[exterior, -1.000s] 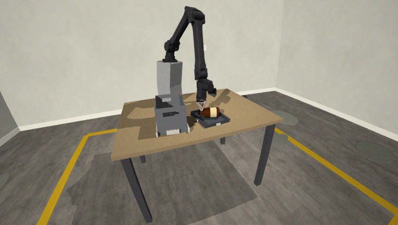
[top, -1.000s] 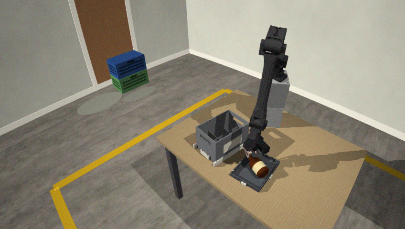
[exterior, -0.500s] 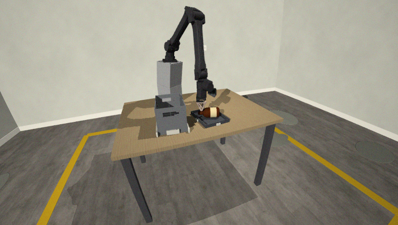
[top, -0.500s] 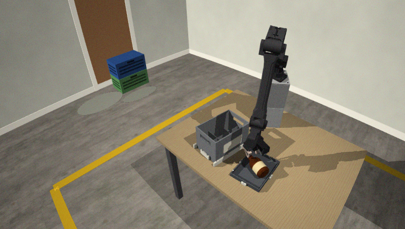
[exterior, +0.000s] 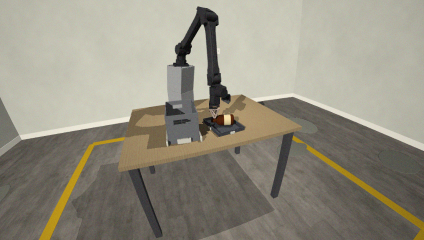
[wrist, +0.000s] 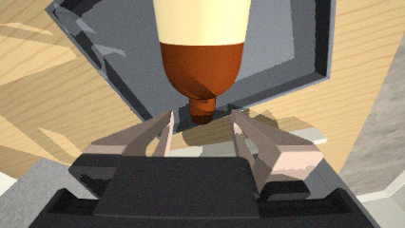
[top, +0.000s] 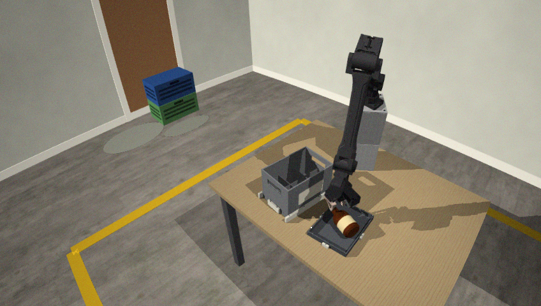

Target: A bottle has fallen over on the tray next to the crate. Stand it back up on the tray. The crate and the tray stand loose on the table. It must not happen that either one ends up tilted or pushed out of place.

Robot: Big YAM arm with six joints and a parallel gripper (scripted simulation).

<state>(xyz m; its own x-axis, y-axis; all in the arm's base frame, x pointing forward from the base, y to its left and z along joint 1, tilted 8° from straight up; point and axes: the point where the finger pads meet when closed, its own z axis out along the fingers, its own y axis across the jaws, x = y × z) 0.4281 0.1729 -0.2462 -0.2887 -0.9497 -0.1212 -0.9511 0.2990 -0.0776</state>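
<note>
Right now the brown bottle is 1 cm ahead of my hand, 5 cm to the left of it and 4 cm below it. Also, from my hand: dark tray (2 cm ahead, 5 cm to the left, 7 cm below); then grey crate (1 cm ahead, 23 cm to the right, 1 cm above).
</note>
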